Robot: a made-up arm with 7 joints.
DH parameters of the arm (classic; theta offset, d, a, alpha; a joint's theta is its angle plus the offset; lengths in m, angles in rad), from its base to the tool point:
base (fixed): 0.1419 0 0.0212 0
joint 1: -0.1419 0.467 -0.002 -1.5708
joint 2: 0 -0.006 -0.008 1.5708
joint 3: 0 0.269 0.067 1.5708
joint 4: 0 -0.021 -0.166 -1.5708
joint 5: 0 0.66 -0.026 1.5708
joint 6: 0 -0.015 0.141 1.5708
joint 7: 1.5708 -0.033 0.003 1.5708
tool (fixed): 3.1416 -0.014 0 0
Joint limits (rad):
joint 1: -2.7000..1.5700
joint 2: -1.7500..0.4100
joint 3: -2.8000..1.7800
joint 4: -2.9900..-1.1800
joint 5: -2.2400..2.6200
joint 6: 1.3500..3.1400
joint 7: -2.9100..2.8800
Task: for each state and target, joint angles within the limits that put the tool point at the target. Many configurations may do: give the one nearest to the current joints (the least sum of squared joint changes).
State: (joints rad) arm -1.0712 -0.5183 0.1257 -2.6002 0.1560 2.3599 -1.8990
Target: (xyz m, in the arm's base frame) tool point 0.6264 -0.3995 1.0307
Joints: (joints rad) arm -0.9483 -0.3609 0.2910 -1.9359 0.1012 2.2266 -1.9433
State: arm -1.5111 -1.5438 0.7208 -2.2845 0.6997 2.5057 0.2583
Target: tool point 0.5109 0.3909 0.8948
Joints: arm -1.0732 -1.7500 1.0365 -2.3166 0.7092 2.7691 0.2546
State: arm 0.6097 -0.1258 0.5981 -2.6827 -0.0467 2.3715 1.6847
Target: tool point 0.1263 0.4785 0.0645
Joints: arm 0.6233 -0.0124 0.6119 -2.9836 -0.0609 2.3642 1.6769
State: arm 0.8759 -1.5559 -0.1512 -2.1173 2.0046 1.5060 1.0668
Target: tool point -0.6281 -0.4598 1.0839
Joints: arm 0.9622 -1.7500 0.3872 -1.3277 1.9871 1.4533 1.0315
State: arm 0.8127 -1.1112 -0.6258 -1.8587 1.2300 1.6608 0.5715
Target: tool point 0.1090 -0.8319 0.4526
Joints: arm 0.1556 -1.1339 -1.5169 -2.1352 1.3427 1.8678 0.5498
